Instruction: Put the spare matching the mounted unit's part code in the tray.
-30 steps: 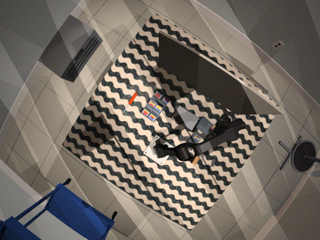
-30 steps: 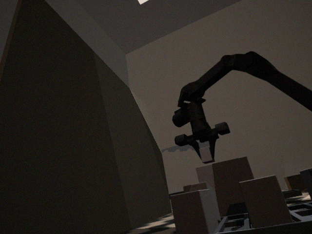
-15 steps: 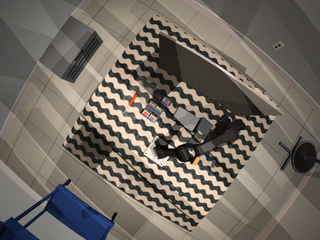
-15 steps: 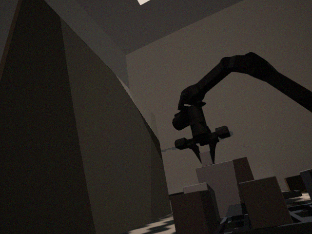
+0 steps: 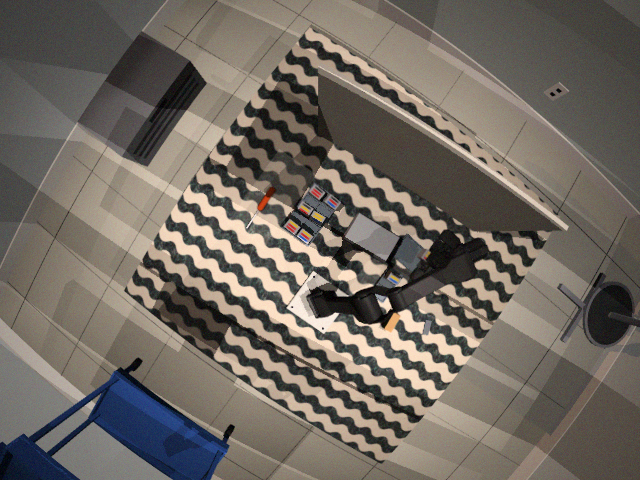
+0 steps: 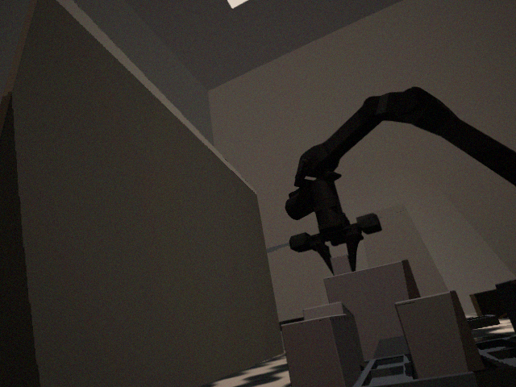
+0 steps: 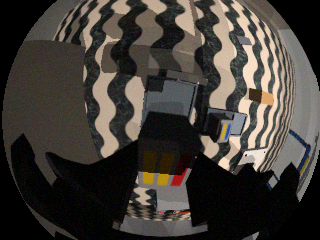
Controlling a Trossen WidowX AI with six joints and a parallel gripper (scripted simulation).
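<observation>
Now: gripper tip 10 mm past the grey tray and 130 mm above it. Round my gripper tip: spare unit: 20 mm above; then grey mounted unit: 80 mm behind, 180 mm to the left, 80 mm below; then large grey panel: 160 mm ahead, 220 mm to the left, 90 mm above.
</observation>
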